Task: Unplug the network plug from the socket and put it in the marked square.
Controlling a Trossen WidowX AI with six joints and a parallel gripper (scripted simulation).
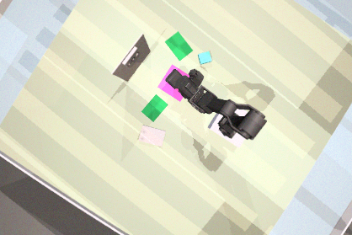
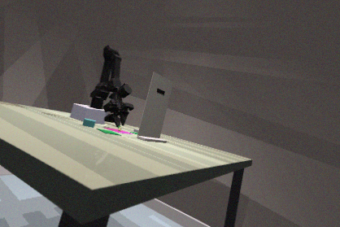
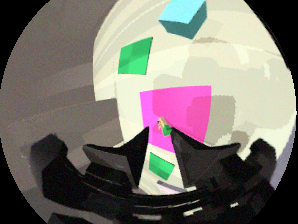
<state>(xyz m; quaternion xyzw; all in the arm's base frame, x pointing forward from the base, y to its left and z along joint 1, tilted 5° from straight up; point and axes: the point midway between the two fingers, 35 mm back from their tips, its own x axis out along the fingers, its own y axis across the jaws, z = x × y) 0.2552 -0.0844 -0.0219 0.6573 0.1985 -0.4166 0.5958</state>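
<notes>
Now: gripper tip 10 mm above the network plug. From my gripper tip the other things lie so: pale panel: 180 mm ahead, 130 mm above; magenta patch: 20 mm below.
</notes>
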